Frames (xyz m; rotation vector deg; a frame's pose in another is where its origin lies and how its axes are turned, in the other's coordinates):
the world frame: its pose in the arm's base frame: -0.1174 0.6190 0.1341 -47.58 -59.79 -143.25
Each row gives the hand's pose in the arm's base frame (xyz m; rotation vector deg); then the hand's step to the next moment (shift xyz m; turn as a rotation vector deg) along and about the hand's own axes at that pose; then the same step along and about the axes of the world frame.
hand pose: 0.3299 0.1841 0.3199 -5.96 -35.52 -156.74
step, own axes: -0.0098 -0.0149 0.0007 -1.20 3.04 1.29
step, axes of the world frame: -0.0084 -0.0127 0.0093 -0.22 3.39 0.91
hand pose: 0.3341 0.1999 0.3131 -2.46 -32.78 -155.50
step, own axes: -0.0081 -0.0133 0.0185 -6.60 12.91 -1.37
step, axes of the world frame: 0.0040 -0.0078 0.0225 -6.12 13.20 -0.71
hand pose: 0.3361 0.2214 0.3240 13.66 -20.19 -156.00
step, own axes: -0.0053 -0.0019 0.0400 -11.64 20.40 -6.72
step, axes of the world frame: 0.0263 0.0104 0.0288 -13.86 19.88 -3.04
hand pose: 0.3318 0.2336 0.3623 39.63 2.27 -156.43
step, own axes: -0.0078 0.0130 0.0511 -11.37 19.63 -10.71
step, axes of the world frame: 0.0414 0.0313 0.0119 -17.27 17.79 -3.83
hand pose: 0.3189 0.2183 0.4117 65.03 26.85 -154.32
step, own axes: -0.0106 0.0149 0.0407 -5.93 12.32 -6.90
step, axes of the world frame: 0.0329 0.0289 -0.0085 -10.88 10.28 -3.24
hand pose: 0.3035 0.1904 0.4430 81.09 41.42 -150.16
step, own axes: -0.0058 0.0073 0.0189 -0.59 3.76 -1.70
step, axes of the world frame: 0.0147 0.0122 -0.0088 -3.02 2.21 -1.83
